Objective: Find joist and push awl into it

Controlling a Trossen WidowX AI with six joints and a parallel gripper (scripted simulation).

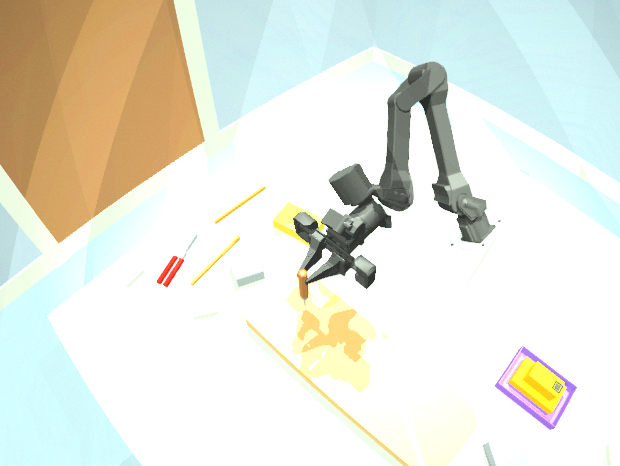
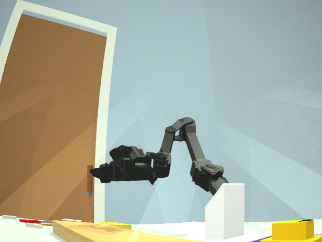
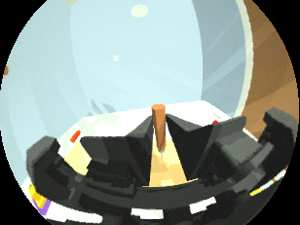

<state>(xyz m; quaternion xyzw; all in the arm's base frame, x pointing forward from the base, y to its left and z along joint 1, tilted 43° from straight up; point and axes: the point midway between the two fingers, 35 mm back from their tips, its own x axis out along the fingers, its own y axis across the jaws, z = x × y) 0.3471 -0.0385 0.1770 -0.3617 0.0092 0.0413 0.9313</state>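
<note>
The awl lies 6 cm below my gripper tip. From my gripper tip the other things lie so: purple tray: 27 cm behind, 48 cm to the left, 19 cm below; yellow block: 17 cm behind, 22 cm to the right, 19 cm below; yellow stud finder: 28 cm behind, 49 cm to the left, 15 cm below.
</note>
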